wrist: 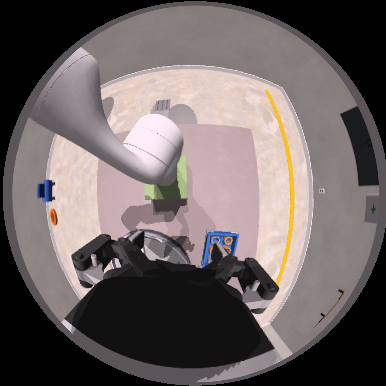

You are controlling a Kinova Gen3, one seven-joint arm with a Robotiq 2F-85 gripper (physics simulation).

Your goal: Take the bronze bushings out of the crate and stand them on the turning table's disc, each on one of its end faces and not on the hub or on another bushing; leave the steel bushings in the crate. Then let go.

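Frame: origin at the arm's base, x back, y left, z down, level; millimetres.
Seen in the pictures: gripper, between the fingertips: (177, 245).
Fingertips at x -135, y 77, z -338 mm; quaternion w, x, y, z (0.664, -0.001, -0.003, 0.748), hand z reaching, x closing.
Offsets run from my fingertips to a thing's middle. "spot": to the spot under its first point.
The blue crate {spot: dx -163, dy +249, dz +395 mm} (235, 243) stands at the lower right of the wrist view. A steel bushing {dx -143, dy +148, dz +418 mm} (215, 240) is in its far left corner, and a bronze bushing {dx -146, dy +211, dz +418 mm} (228, 240) is in its far right corner. More bronze shows beside the right finger, which covers the crate's middle; its near part is hidden. The turning table {dx -331, dy -168, dz +390 mm} (167, 246), a pale disc with a grey rim, is at the lower centre-left, partly hidden by the gripper body and left finger. Its hub cannot be made out. My gripper (177, 245) is open and empty, its fingers spread between disc and crate.
A green block (182, 190) stands beyond the disc, partly behind the white arm (155, 142). A small grey slotted item (162, 105) lies farther back. A blue object (47, 190) and an orange ring (53, 217) are at the far left. A yellow line (291, 175) runs along the right.
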